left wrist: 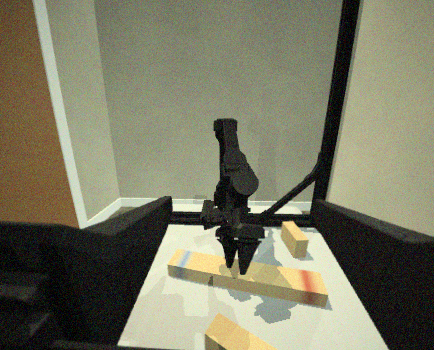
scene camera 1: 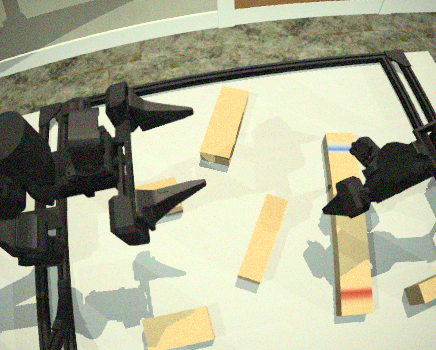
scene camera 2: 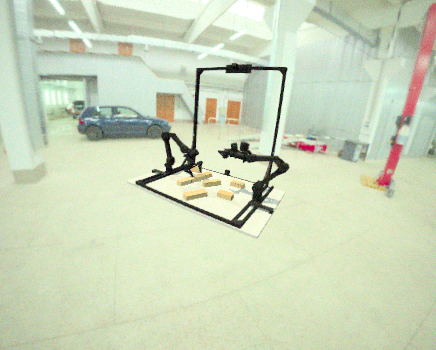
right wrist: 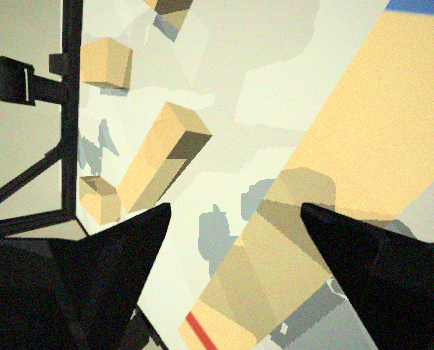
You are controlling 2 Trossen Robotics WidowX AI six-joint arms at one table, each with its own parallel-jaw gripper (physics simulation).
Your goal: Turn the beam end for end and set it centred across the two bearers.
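Frame: origin at the left arm's base, x left, y back, z up, level; millimetres.
Where they show: left gripper, fingertip midpoint: point(left wrist: 241, 204) point(scene camera 1: 199, 144) point(scene camera 2: 220, 150); right gripper, fingertip midpoint: point(left wrist: 235, 271) point(scene camera 1: 335, 206) point(scene camera 2: 197, 175) point(right wrist: 235, 208); left arm's base, link origin: point(scene camera 1: 49, 251) point(scene camera 2: 256, 200) point(right wrist: 65, 94); right arm's base, link origin: point(scene camera 2: 169, 171).
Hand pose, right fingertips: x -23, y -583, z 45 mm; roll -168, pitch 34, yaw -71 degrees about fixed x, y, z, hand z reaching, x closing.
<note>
Each offset is from my right fingertips to the centre of the thing.
The long wooden beam @(dx -21, dy -35, dz -46 mm) point(scene camera 1: 352, 250) point(scene camera 2: 186, 181) point(left wrist: 280, 277) point(right wrist: 360, 125) lies flat, its blue-banded end at the top and red-banded end at the bottom in scene camera 1. Two short blocks, one @(dx -165, dy +331, dz -46 mm) point(scene camera 1: 180, 327) point(scene camera 2: 237, 184) point(right wrist: 102, 200) at lower left and one @(dx +97, dy +350, dz -46 mm) point(scene camera 1: 159, 184) point(scene camera 2: 225, 195) point(right wrist: 107, 65) partly behind a left finger, lie roughly parallel; whether they are the bearers I cannot tell. My right gripper point(scene camera 1: 339, 180) point(left wrist: 235, 271) point(right wrist: 235, 208) is open and empty, low over the beam; contact is unclear. My left gripper point(scene camera 1: 199, 147) is open and empty, above the table.
A thick block @(dx +245, dy +167, dz -46 mm) point(scene camera 1: 225, 122) point(scene camera 2: 195, 194) lies near the back in scene camera 1. A slimmer block @(dx -23, dy +145, dz -42 mm) point(scene camera 1: 262, 240) point(scene camera 2: 211, 183) point(right wrist: 150, 157) lies left of the beam there, another block @(dx -203, dy -178, dz -33 mm) point(scene camera 1: 424, 291) point(left wrist: 295, 240) right of it. A black frame point(scene camera 1: 260, 71) edges the table.
</note>
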